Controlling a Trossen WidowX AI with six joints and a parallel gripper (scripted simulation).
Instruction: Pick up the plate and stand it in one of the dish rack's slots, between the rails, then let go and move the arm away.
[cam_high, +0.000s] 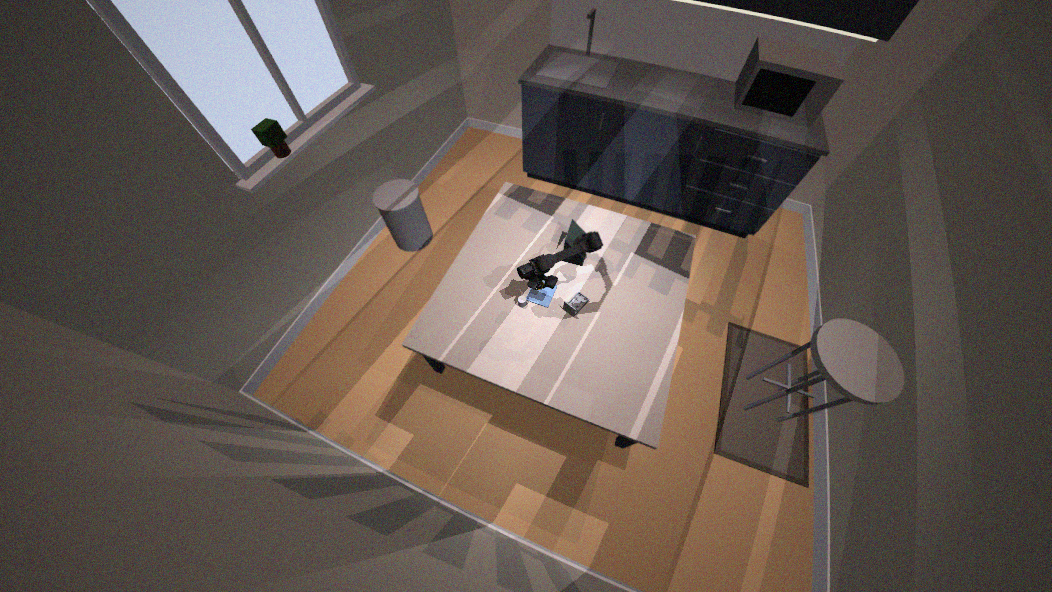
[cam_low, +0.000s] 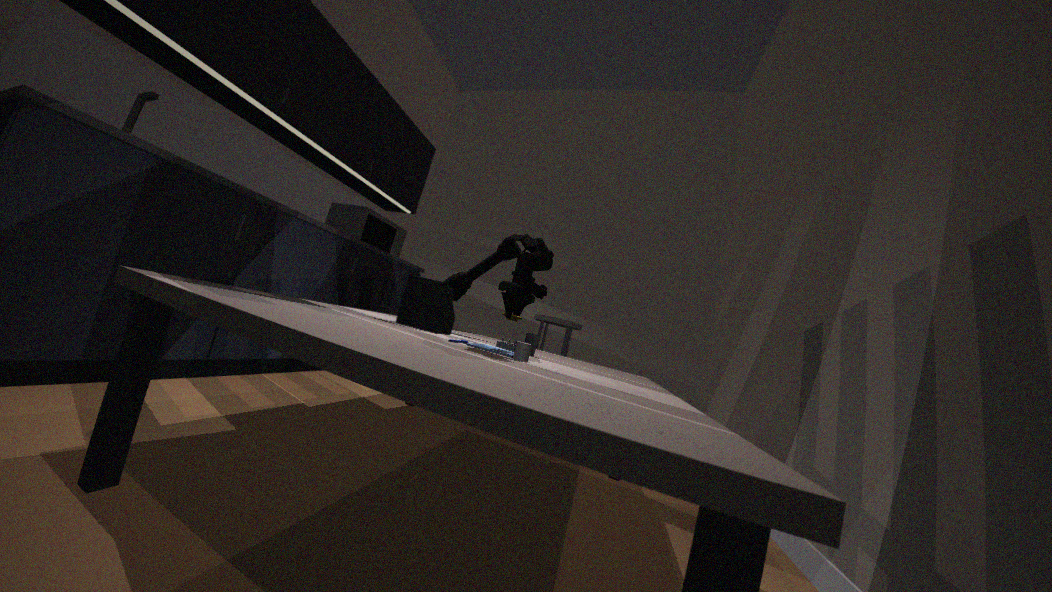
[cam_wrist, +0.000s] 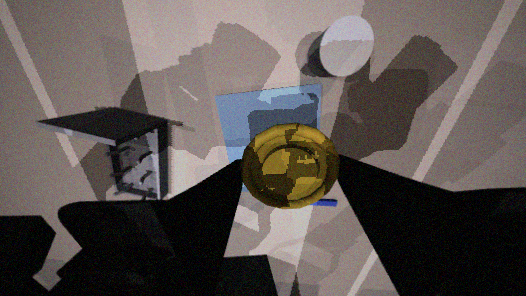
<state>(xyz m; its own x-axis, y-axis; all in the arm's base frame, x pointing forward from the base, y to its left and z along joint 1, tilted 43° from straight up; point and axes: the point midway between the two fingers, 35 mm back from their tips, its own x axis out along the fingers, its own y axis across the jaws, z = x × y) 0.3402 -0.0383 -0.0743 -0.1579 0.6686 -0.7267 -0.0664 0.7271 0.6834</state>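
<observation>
The grey dish rack is 210 mm to the left of my gripper tip, 80 mm below it and 50 mm behind it. From my gripper tip the other things lie so: blue utensil 130 mm behind, 100 mm below, 50 mm to the right; then yellow plate 10 mm above; then white cup 80 mm below, 80 mm ahead, 50 mm to the right.
</observation>
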